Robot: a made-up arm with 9 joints. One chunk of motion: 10 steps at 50 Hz.
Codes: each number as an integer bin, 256 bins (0 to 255) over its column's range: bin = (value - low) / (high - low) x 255, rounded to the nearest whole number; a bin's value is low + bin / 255 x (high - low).
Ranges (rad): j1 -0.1..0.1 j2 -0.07..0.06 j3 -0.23..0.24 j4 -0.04..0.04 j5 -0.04..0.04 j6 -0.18..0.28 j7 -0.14..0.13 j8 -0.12..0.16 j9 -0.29..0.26
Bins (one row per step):
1: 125 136 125 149 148 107 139 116 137
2: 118 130 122 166 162 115 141 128 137
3: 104 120 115 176 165 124 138 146 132
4: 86 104 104 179 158 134 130 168 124
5: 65 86 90 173 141 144 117 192 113
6: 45 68 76 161 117 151 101 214 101
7: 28 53 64 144 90 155 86 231 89
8: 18 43 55 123 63 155 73 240 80
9: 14 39 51 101 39 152 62 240 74
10: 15 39 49 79 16 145 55 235 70
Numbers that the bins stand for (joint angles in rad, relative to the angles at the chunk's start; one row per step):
1: -0.0020 -0.0007 0.0004 0.0067 0.0064 0.0130 0.0072 0.0074 0.0055
2: -0.0075 -0.0037 -0.0051 0.0121 0.0108 0.0275 0.0093 0.0205 0.0055
3: -0.0184 -0.0088 -0.0180 0.0152 0.0118 0.0437 0.0061 0.0403 -0.0053
4: -0.0325 -0.0170 -0.0383 0.0162 0.0096 0.0617 -0.0024 0.0645 -0.0225
5: -0.0490 -0.0262 -0.0641 0.0143 0.0042 0.0798 -0.0161 0.0908 -0.0463
6: -0.0647 -0.0353 -0.0899 0.0105 -0.0033 0.0924 -0.0331 0.1150 -0.0722
7: -0.0780 -0.0430 -0.1120 0.0052 -0.0118 0.0996 -0.0489 0.1336 -0.0980
8: -0.0859 -0.0481 -0.1286 -0.0014 -0.0202 0.0996 -0.0627 0.1435 -0.1175
9: -0.0890 -0.0501 -0.1360 -0.0083 -0.0278 0.0942 -0.0744 0.1435 -0.1304
10: -0.0882 -0.0501 -0.1397 -0.0152 -0.0350 0.0816 -0.0818 0.1380 -0.1390

